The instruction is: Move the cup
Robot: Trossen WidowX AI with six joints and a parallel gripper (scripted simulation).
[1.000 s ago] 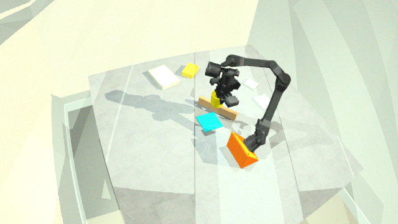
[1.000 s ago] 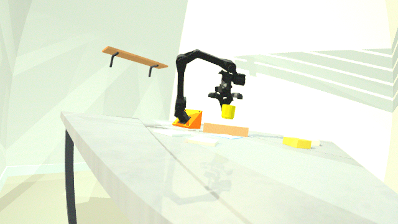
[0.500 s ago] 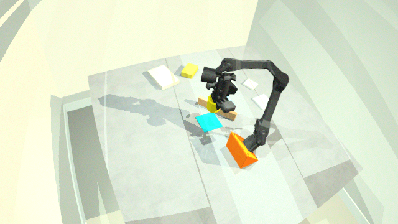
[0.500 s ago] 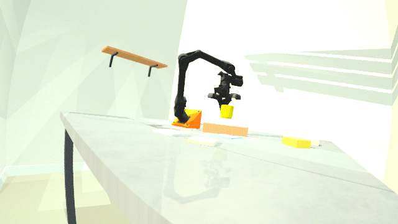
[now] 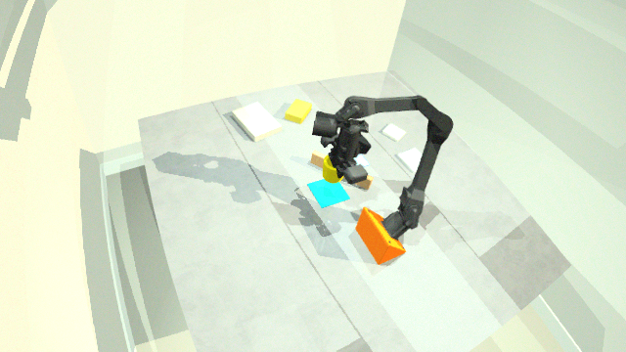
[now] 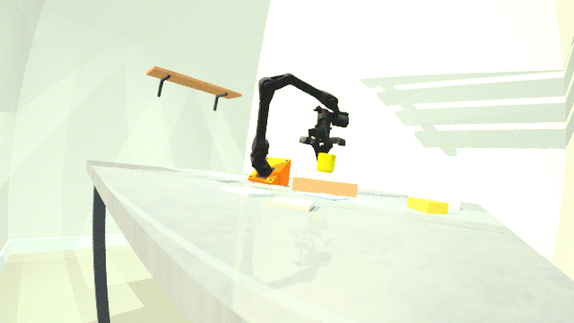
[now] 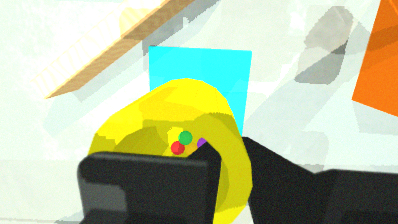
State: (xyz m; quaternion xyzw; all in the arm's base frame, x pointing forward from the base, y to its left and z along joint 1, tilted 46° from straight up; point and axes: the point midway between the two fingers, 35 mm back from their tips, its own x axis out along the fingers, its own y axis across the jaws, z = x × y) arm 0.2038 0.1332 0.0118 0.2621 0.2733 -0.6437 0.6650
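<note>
The cyan pad lies 110 mm below my gripper tip and 30 mm ahead of it. Also, from my gripper tip: light blue pad: 150 mm to the right, 140 mm ahead, 110 mm below; then yellow cup: 20 mm ahead; then wooden bar: 90 mm below, 80 mm ahead, 70 mm to the right.
</note>
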